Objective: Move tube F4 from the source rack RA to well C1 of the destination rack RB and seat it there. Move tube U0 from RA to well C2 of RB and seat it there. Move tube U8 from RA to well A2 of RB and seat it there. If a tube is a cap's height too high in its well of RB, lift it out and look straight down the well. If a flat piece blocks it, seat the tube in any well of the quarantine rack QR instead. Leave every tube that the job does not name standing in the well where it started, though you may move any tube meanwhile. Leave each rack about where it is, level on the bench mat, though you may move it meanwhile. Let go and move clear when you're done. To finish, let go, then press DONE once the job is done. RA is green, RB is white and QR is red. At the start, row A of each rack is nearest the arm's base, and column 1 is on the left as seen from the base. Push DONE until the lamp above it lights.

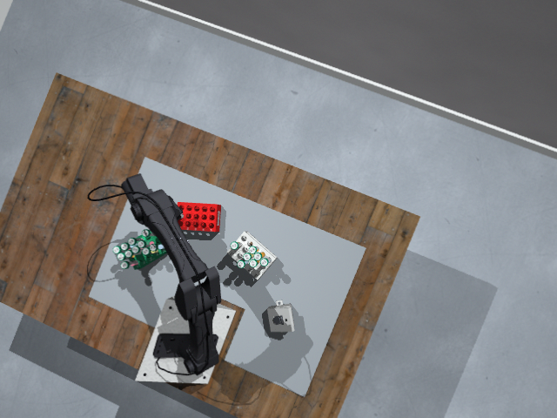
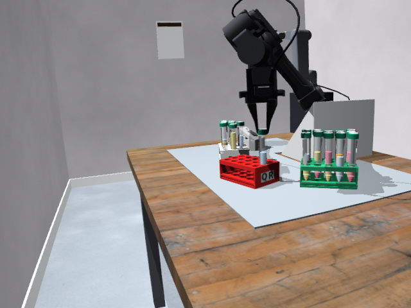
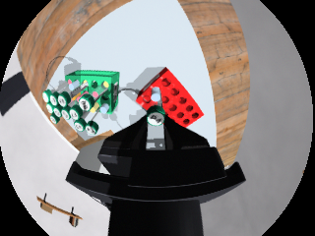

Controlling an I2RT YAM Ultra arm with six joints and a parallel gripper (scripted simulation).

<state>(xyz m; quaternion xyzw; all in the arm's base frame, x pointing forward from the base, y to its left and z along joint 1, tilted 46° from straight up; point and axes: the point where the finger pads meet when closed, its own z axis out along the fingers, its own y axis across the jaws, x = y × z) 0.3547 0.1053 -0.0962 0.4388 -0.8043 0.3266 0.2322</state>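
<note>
My hand is 1 cm short of the tube, 1 cm to the right of it and 6 cm above it. Round my hand: red rack QR 1 cm ahead, 4 cm to the right, 10 cm below; then tube with yellow filling 2 cm behind, 20 cm to the right, 6 cm below; then white rack RB 5 cm behind, 24 cm to the right, 10 cm below.
</note>
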